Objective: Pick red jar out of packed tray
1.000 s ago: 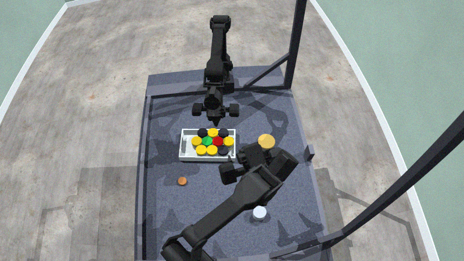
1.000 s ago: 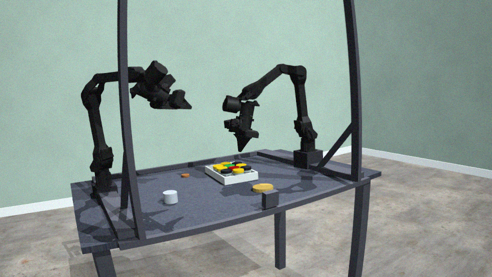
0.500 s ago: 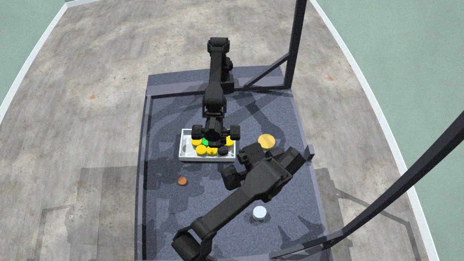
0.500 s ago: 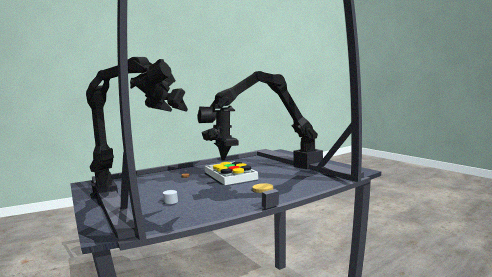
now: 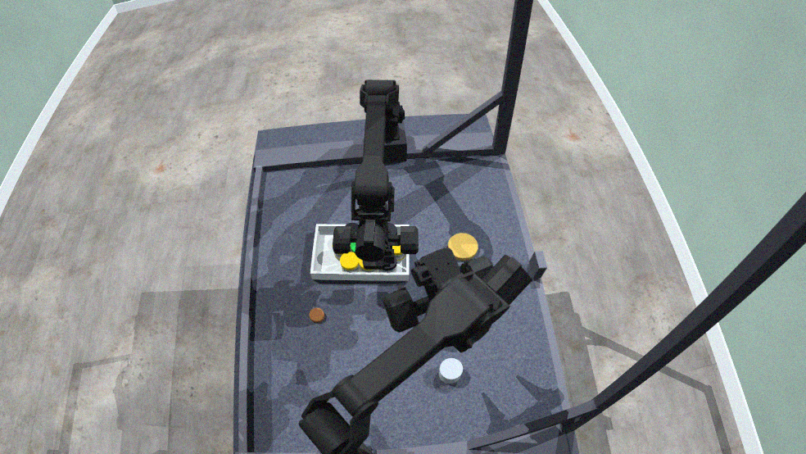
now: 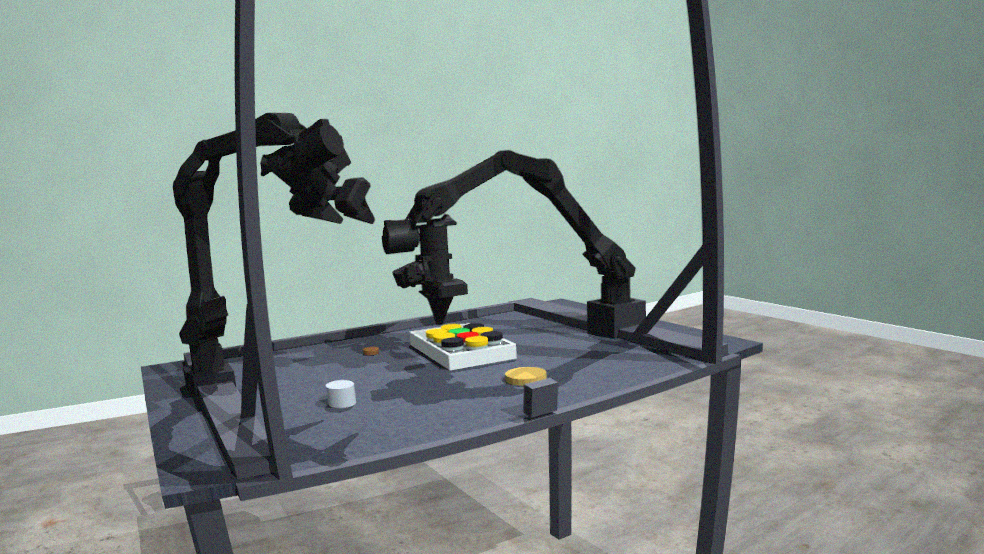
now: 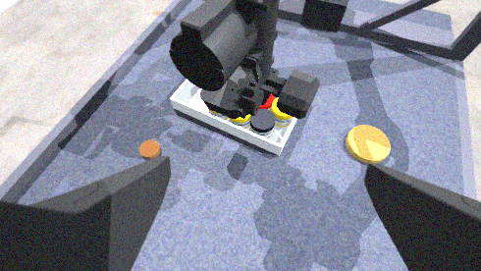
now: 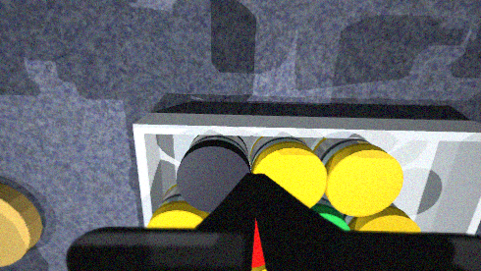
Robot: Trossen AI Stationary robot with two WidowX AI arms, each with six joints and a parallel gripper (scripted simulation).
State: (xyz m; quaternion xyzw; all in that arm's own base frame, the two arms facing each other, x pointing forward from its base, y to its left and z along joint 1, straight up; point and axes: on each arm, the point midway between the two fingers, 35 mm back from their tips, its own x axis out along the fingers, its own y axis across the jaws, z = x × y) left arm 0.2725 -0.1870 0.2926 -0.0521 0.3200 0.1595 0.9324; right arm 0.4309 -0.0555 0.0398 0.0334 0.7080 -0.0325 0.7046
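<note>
The black-capped jar is 1 cm behind my right hand, 11 cm to the right of it and 9 cm below it. From my right hand the other things lie so: green jar (5 cm ahead, 6 cm to the right, 9 cm below); yellow jar (3 cm ahead, 10 cm to the right, 9 cm below); red jar (1 cm ahead, 6 cm to the right, 9 cm below).
</note>
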